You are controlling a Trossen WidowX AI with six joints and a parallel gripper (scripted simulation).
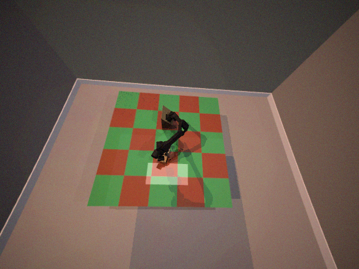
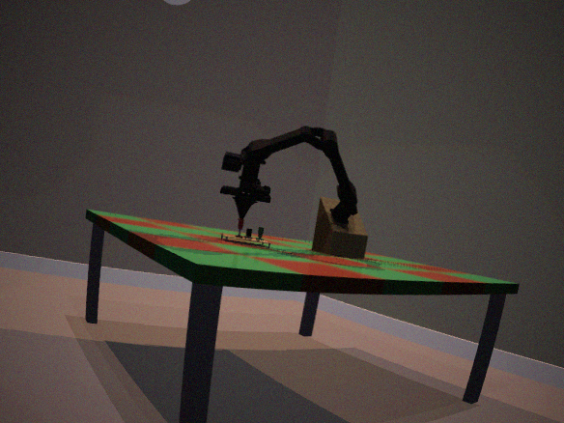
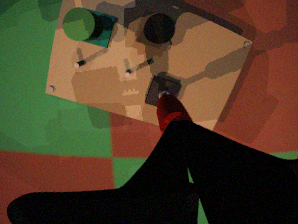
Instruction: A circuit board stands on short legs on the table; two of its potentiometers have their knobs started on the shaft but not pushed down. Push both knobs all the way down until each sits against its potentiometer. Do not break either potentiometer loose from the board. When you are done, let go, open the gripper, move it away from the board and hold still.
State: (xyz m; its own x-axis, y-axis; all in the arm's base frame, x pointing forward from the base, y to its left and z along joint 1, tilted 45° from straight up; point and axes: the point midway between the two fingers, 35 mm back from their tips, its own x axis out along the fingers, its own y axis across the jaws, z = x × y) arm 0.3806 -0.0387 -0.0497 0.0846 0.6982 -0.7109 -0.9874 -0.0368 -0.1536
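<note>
Now: the green knob 50 mm to the left of my gripper tip, 50 mm behind it and 40 mm below it. The rest, counted from my gripper tip: red knob 20 mm below.
</note>
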